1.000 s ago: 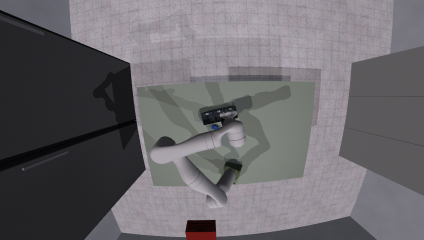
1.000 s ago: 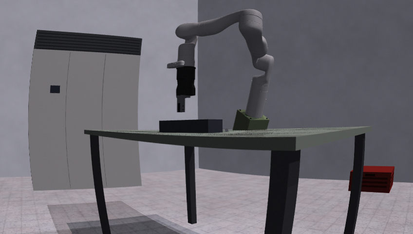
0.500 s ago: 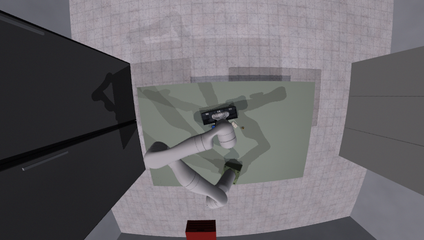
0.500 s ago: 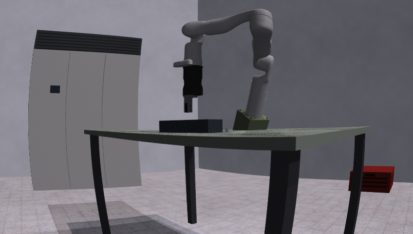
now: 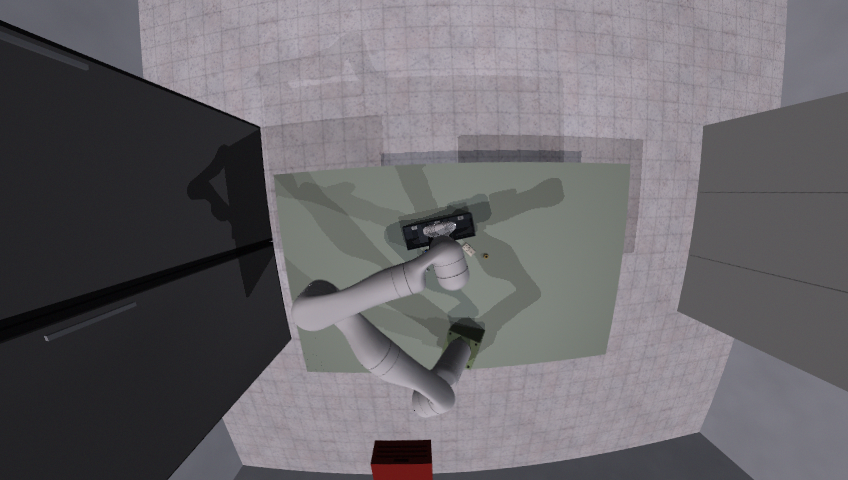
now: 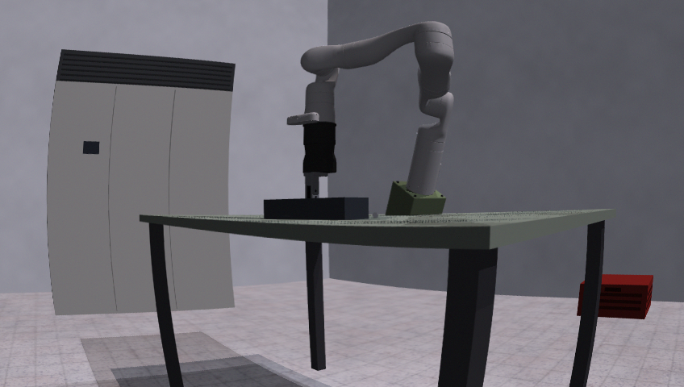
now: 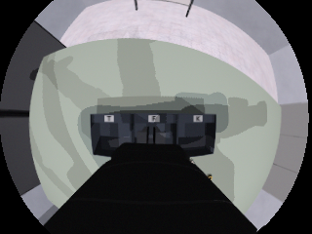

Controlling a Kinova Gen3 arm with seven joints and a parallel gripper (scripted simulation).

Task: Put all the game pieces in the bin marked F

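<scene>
Now: the black bin row 10 mm behind my hand, 10 mm to the right of it and 40 mm below it. Round my hand: red piece (100 mm behind, 70 mm to the right, 50 mm below); then pale tile (90 mm behind, 120 mm to the right, 50 mm below); then blue piece (100 mm behind, 40 mm to the left, 50 mm below).
</scene>
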